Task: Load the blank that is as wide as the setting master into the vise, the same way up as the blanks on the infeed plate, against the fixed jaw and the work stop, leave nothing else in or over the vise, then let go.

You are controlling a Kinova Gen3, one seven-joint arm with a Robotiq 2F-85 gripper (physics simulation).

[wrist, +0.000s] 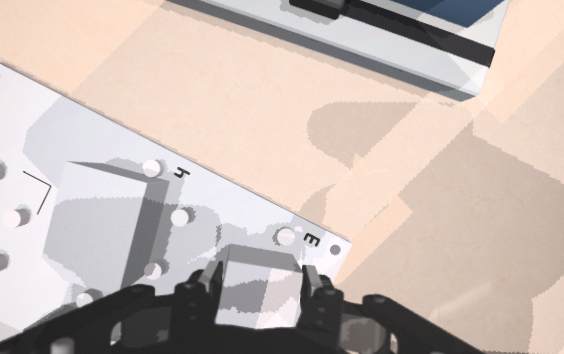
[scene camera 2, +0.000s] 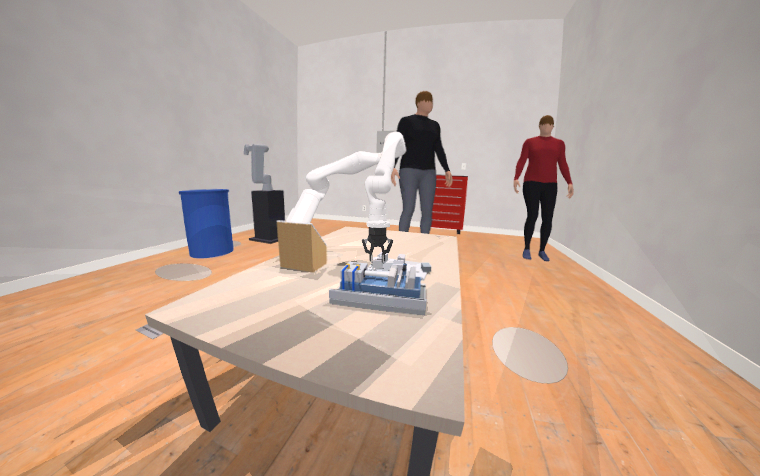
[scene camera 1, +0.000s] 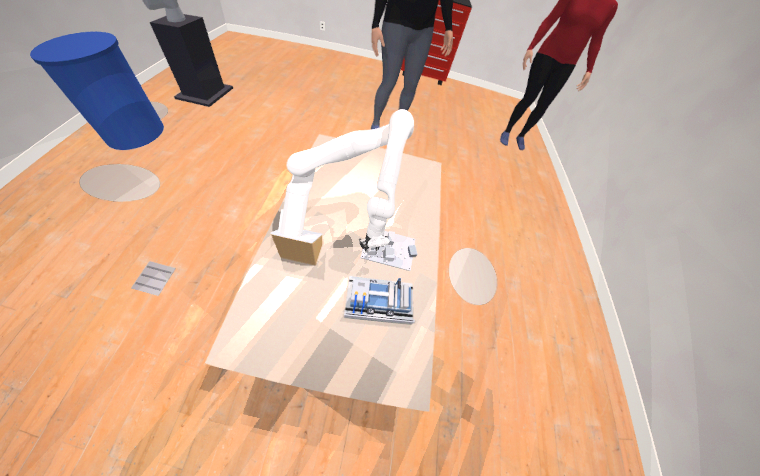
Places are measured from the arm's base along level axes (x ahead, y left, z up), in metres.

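Pixels of known places: gripper, fingertip midpoint: point(wrist: 261, 280) point(scene camera 2: 377, 262) point(scene camera 1: 371, 250); arm's base at its link origin: point(scene camera 2: 295, 229) point(scene camera 1: 291, 233).
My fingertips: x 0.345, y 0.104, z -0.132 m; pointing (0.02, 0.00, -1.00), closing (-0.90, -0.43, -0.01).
Ahead of a thing's pixels: the offset from my fingertips to its middle. "pt": to the spot under its first point.
My gripper point(scene camera 1: 371, 243) point(scene camera 2: 377, 255) point(wrist: 261, 280) is low over the near corner of the white infeed plate {0.083 m ahead, 0.060 m left, 0.032 m down} point(scene camera 1: 401, 261) point(wrist: 245, 211). Its fingers are closed on both sides of a light grey blank {0.004 m back, 0.019 m left, 0.007 m down} point(wrist: 259, 298) that sits in the slot marked 3, still on the plate. Another blank {0.090 m ahead, 0.015 m left, 0.010 m down} point(wrist: 119, 211) lies in the slot marked 4 to the left. A darker grey block {0.202 m ahead, 0.072 m left, 0.015 m down} point(scene camera 1: 412, 250) point(scene camera 2: 425, 266) lies at the plate's far end. The blue and grey vise {0.100 m ahead, 0.220 m right, 0.014 m up} point(scene camera 1: 380, 299) point(scene camera 2: 383, 283) stands in front of the plate; its base edge {pt 0.000 m ahead, 0.151 m right, 0.016 m down} point(wrist: 386, 46) shows at the top of the wrist view.
The arm's tan base box point(scene camera 1: 298, 247) point(scene camera 2: 300, 246) stands on the table left of the plate. Two people point(scene camera 2: 422, 161) point(scene camera 2: 542, 184) stand beyond the table, with a red tool chest point(scene camera 2: 450, 200) behind. A blue barrel point(scene camera 2: 206, 222) stands far left.
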